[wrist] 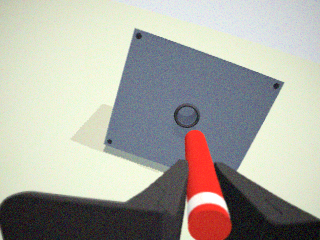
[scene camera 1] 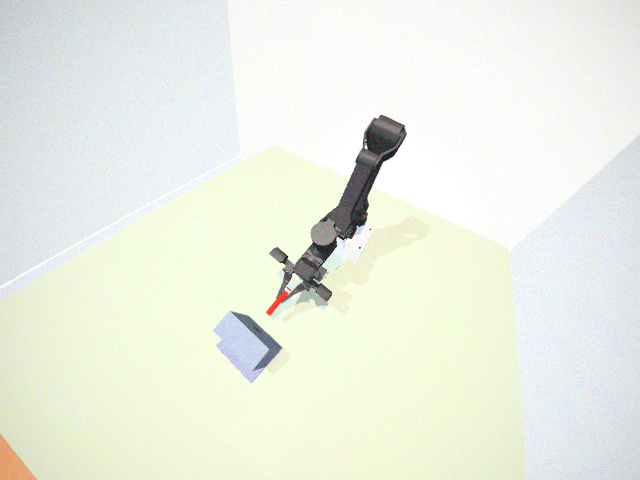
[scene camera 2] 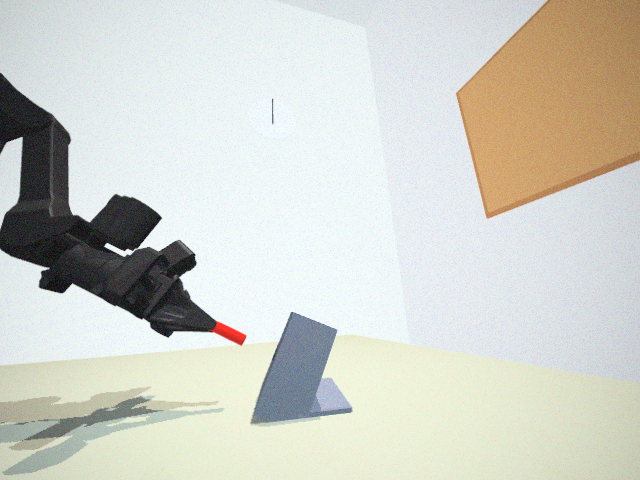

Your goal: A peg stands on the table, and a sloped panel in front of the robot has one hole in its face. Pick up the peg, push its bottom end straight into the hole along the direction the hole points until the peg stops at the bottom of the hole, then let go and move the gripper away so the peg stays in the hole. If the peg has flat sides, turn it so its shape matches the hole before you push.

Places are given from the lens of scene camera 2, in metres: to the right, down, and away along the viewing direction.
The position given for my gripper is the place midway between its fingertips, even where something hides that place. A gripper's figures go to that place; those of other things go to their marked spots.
my gripper (scene camera 2: pixel 216 327): -0.14, 0.12, 0.34
flat base plate (scene camera 2: pixel 329 400): 0.01, 0.19, 0.30
